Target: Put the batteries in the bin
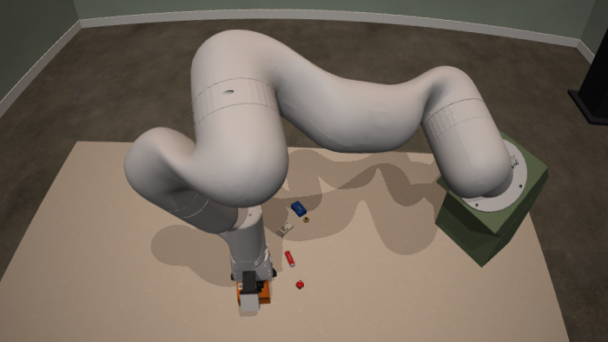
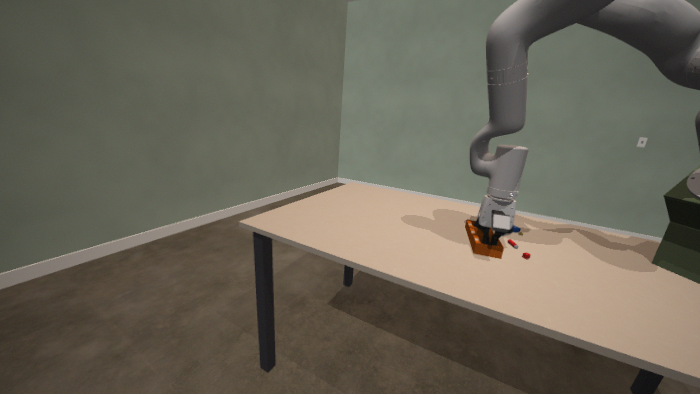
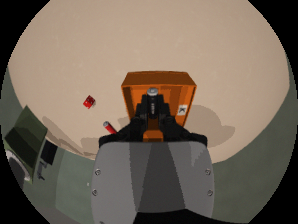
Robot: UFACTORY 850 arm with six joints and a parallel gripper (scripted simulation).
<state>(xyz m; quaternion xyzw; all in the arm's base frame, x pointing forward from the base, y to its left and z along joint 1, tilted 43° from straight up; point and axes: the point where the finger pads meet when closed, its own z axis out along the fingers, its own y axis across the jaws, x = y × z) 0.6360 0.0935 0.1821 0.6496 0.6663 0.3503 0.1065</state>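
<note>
The red cylindrical battery lies 10 cm to the right of my hand, 8 cm behind it and 3 cm below it. Round my hand: orange bin 8 cm to the right, 2 cm below, 2 cm ahead; small red block 12 cm behind, 3 cm below, 2 cm to the right; black battery 2 cm below.
</note>
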